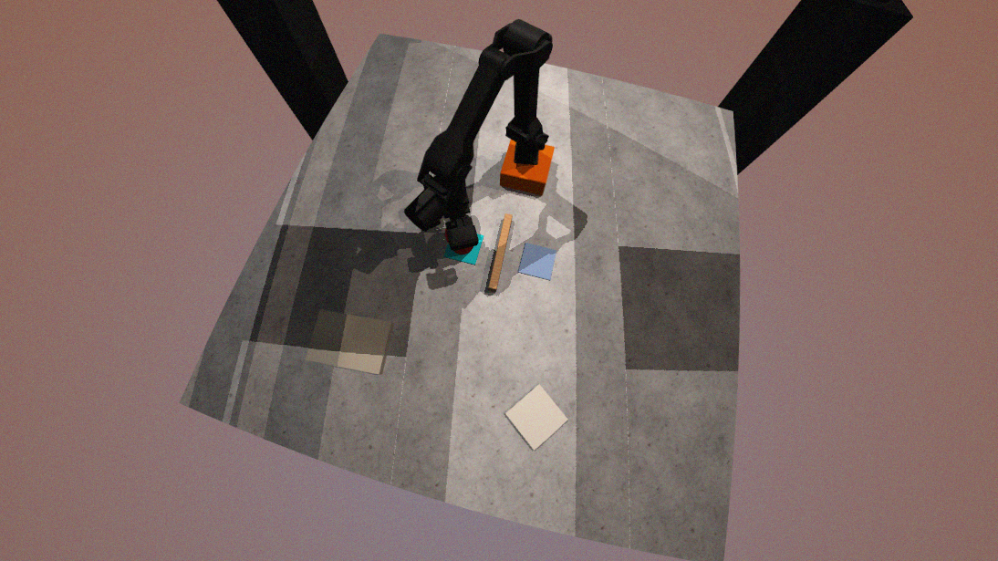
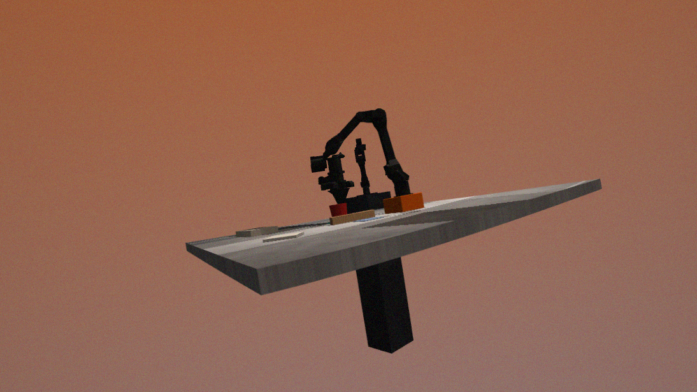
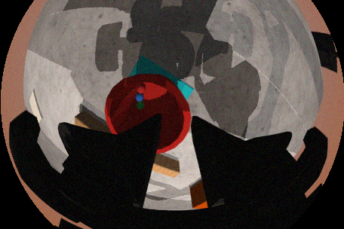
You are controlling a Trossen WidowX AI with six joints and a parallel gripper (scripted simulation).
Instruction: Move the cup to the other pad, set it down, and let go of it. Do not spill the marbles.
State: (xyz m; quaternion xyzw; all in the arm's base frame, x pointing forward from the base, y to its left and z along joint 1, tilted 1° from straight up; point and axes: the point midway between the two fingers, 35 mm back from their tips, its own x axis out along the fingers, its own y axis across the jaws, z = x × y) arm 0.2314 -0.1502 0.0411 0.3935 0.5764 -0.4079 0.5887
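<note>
My gripper tip is now 3 cm short of the cup, 3 cm above it and 1 cm to the right of it. Round my gripper tip: pale blue pad: 21 cm to the left, 8 cm below, 5 cm ahead; then cyan pad: 8 cm below, 3 cm ahead, 1 cm to the left; then wooden bar: 11 cm to the left, 6 cm below, 4 cm ahead.
</note>
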